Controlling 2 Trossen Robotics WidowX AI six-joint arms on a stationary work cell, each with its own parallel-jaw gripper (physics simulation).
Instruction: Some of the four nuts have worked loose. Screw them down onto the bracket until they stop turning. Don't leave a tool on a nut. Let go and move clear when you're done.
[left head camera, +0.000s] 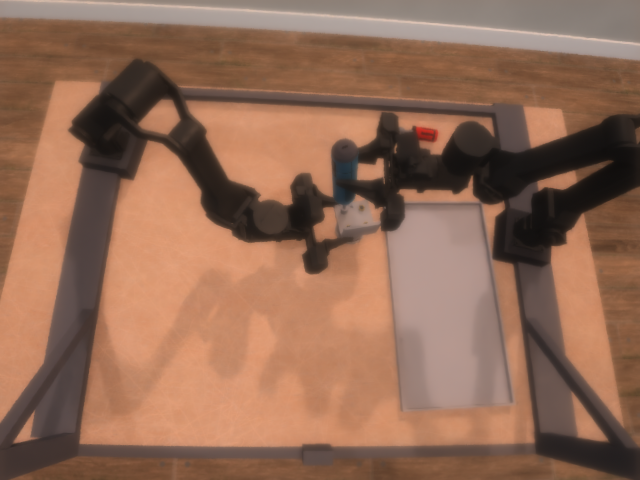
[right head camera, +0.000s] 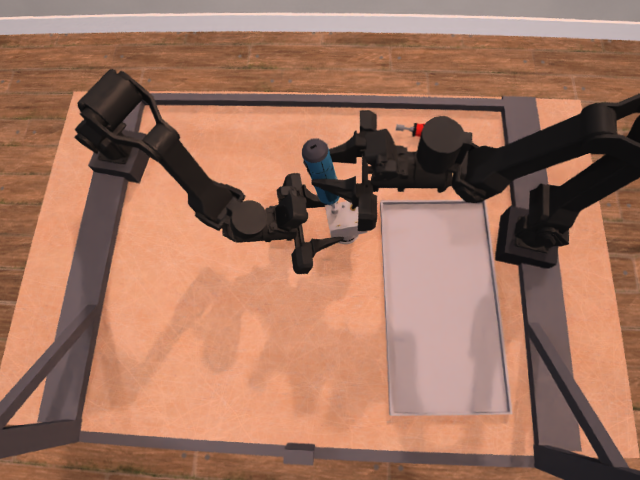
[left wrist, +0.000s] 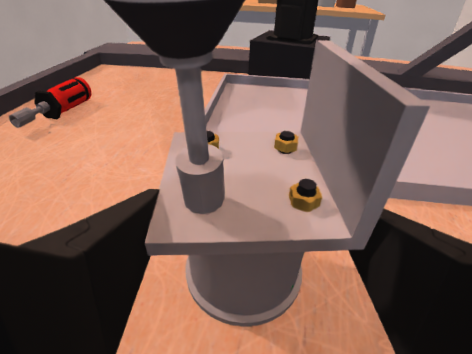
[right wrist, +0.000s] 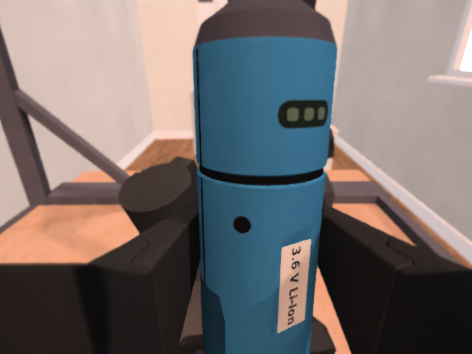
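Where they show: left gripper, fingertip midpoint: (left head camera: 349, 220) (right head camera: 340, 220) (left wrist: 252, 203); right gripper, fingertip midpoint: (left head camera: 335, 169) (right head camera: 312, 169) (right wrist: 255, 212); left arm's base, origin of the base link: (left head camera: 110, 144) (right head camera: 116, 149); right arm's base, origin of the base link: (left head camera: 529, 234) (right head camera: 533, 234) (left wrist: 292, 38).
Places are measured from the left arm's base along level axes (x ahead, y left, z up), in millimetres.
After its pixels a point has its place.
Note:
The grey bracket (left head camera: 356, 219) {x 522, y -73, z 18 mm} (right head camera: 342, 217) {x 512, y -71, z 17 mm} (left wrist: 250, 220) {x 493, y -79, z 17 mm} sits on a round grey post (left wrist: 245, 280) {x 491, y -80, z -14 mm}. My left gripper (left head camera: 343, 220) {x 509, y -76, z 10 mm} is shut on the bracket, with a finger at each side. My right gripper (right wrist: 255, 212) {x 460, y -66, z 187 mm} is shut on the blue power screwdriver (left head camera: 344, 178) {x 475, y -85, z 198 mm} (right head camera: 321, 173) {x 479, y -82, z 211 mm} (right wrist: 260, 140) {x 489, y -63, z 224 mm}, which stands upright over the bracket. In the left wrist view its grey socket (left wrist: 201, 182) {x 487, y -65, z 34 mm} is down on the plate at the near left and hides the nut there. Brass nuts show at the near right (left wrist: 305, 195) {x 506, y -95, z 23 mm}, the far right (left wrist: 286, 142) {x 537, y -82, z 24 mm} and, partly hidden behind the shaft, the far left (left wrist: 213, 140) {x 527, y -52, z 24 mm}.
A red nut driver (left head camera: 425, 133) {x 653, y 181, z -22 mm} (right head camera: 419, 129) {x 637, y 180, z -22 mm} (left wrist: 70, 96) {x 649, y 173, z -30 mm} lies on the table at the back, near my right arm. A long grey tray (left head camera: 444, 310) {x 732, y -207, z -45 mm} (right head camera: 444, 310) {x 740, y -200, z -45 mm} lies to the right of the bracket. The bracket's upright wall (left wrist: 360, 140) {x 509, y -107, z 45 mm} rises along its right side.

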